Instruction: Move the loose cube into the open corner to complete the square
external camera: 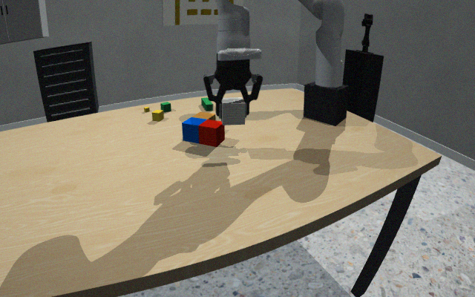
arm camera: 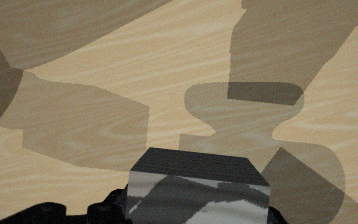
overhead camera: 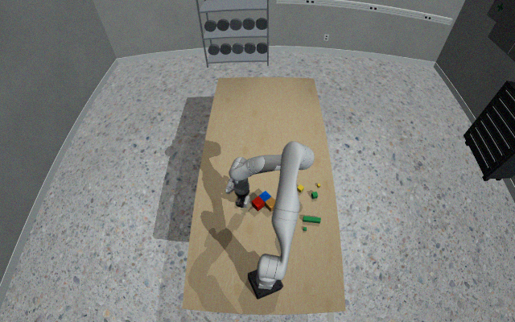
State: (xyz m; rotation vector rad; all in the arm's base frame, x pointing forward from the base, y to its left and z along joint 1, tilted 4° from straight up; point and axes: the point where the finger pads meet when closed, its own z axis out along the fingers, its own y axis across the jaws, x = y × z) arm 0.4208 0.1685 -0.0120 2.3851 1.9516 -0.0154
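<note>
My hand is 3 cm short of the red cube, 7 cm to the left of it and 8 cm above it. Also, from my hand: blue cube (7 cm ahead, 11 cm to the right, 8 cm below); then long green block (3 cm behind, 39 cm to the right, 9 cm below); then white cube (right at my hand).
</note>
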